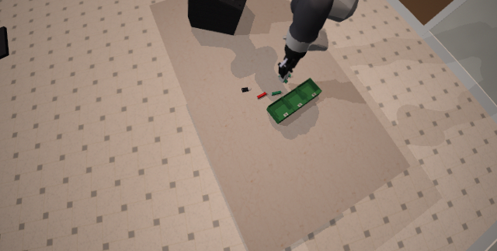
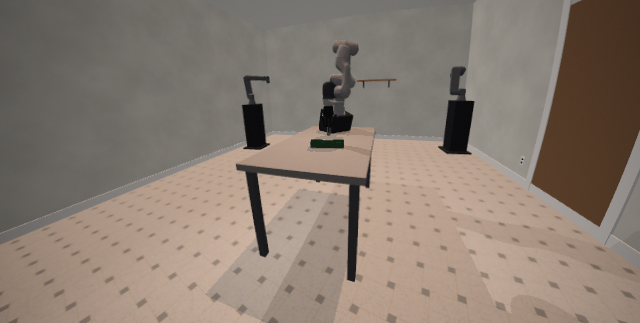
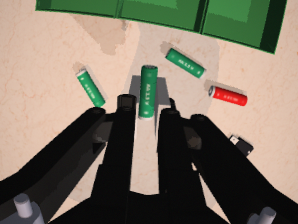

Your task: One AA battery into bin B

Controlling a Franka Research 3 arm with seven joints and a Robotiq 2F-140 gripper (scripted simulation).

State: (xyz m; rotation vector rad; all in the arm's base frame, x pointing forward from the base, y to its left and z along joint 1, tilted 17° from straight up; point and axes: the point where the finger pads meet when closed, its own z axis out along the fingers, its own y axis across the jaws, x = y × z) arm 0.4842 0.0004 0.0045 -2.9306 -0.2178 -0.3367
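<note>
Right now the green bin is 10 cm ahead of my hand, 8 cm below it and 1 cm to the left of it. The rest, counted from my hand: green AA battery 3 cm below; black part 15 cm to the right, 10 cm below, 7 cm behind; red cell 10 cm to the right, 9 cm below.
</note>
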